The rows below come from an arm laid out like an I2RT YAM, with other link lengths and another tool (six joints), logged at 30 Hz.
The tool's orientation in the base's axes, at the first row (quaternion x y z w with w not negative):
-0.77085 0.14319 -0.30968 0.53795
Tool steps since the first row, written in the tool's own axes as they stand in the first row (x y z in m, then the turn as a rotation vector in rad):
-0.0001 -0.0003 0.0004 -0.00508 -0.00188 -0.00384
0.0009 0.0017 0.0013 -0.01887 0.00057 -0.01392
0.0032 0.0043 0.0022 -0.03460 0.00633 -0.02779
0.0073 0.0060 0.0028 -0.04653 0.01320 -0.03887
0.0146 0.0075 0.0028 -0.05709 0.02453 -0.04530
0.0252 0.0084 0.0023 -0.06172 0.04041 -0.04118
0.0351 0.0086 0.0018 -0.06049 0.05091 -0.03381
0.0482 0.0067 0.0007 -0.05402 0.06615 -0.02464
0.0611 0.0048 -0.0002 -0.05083 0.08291 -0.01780
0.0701 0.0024 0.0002 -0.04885 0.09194 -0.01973
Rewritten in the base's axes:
0.0001 0.0005 0.0002 -0.00653 0.00068 0.00096
0.0017 -0.0002 -0.0016 -0.02320 -0.00007 -0.00343
0.0043 -0.0018 -0.0034 -0.04338 -0.00382 -0.01062
0.0080 -0.0043 -0.0038 -0.05876 -0.00803 -0.01825
0.0138 -0.0089 -0.0028 -0.06965 -0.01125 -0.03059
0.0217 -0.0154 -0.0001 -0.06881 -0.01168 -0.04761
0.0290 -0.0214 0.0030 -0.06203 -0.01089 -0.05854
0.0382 -0.0287 0.0093 -0.04957 -0.01348 -0.07254
0.0473 -0.0358 0.0154 -0.04092 -0.01655 -0.08847
0.0542 -0.0396 0.0204 -0.03960 -0.02251 -0.09567

